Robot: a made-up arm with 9 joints. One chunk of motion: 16 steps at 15 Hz.
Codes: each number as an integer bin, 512 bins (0 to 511) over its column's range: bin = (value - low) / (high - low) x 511, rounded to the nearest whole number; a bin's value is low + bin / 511 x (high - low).
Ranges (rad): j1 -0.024..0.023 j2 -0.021..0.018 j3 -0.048..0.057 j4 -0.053..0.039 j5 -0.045..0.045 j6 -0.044..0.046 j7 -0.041..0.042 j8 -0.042..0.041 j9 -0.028..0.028
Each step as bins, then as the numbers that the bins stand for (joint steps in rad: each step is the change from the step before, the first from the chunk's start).
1 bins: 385 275 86 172 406 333 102 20 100
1 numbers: 0.01141 -0.00001 -0.03033 -0.02203 0.02651 0.01465 -0.02443 -0.03875 -0.01704
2 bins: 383 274 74 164 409 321 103 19 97
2 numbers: 0.01123 -0.00009 -0.03279 -0.02347 0.02704 0.01254 -0.02427 -0.03891 -0.01737
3 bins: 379 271 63 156 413 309 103 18 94
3 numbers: 0.01086 -0.00032 -0.03505 -0.02491 0.02774 0.01042 -0.02427 -0.03908 -0.01770
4 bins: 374 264 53 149 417 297 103 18 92
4 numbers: 0.01040 -0.00085 -0.03711 -0.02617 0.02844 0.00831 -0.02427 -0.03908 -0.01792
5 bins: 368 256 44 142 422 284 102 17 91
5 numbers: 0.00985 -0.00146 -0.03896 -0.02743 0.02932 0.00602 -0.02443 -0.03924 -0.01803
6 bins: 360 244 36 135 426 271 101 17 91
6 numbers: 0.00911 -0.00238 -0.04060 -0.02869 0.03003 0.00373 -0.02459 -0.03924 -0.01803
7 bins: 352 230 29 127 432 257 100 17 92
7 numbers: 0.00838 -0.00345 -0.04204 -0.03014 0.03109 0.00126 -0.02476 -0.03924 -0.01792
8 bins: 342 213 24 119 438 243 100 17 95
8 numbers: 0.00746 -0.00474 -0.04307 -0.03158 0.03214 -0.00120 -0.02476 -0.03924 -0.01759
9 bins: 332 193 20 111 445 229 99 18 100
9 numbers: 0.00654 -0.00627 -0.04389 -0.03302 0.03338 -0.00367 -0.02492 -0.03908 -0.01704
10 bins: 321 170 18 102 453 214 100 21 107
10 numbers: 0.00552 -0.00803 -0.04430 -0.03464 0.03478 -0.00631 -0.02476 -0.03859 -0.01627
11 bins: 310 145 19 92 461 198 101 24 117
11 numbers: 0.00451 -0.00993 -0.04410 -0.03644 0.03619 -0.00913 -0.02459 -0.03810 -0.01518
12 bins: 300 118 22 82 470 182 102 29 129
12 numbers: 0.00359 -0.01199 -0.04348 -0.03824 0.03778 -0.01195 -0.02443 -0.03729 -0.01386
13 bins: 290 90 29 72 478 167 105 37 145
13 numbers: 0.00267 -0.01413 -0.04204 -0.04004 0.03919 -0.01459 -0.02395 -0.03599 -0.01211
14 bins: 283 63 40 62 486 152 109 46 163
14 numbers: 0.00203 -0.01619 -0.03978 -0.04184 0.04060 -0.01723 -0.02330 -0.03453 -0.01014
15 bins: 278 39 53 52 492 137 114 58 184
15 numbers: 0.00157 -0.01802 -0.03711 -0.04364 0.04165 -0.01987 -0.02248 -0.03258 -0.00784
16 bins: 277 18 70 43 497 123 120 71 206
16 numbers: 0.00148 -0.01963 -0.03362 -0.04526 0.04253 -0.02234 -0.02151 -0.03047 -0.00542
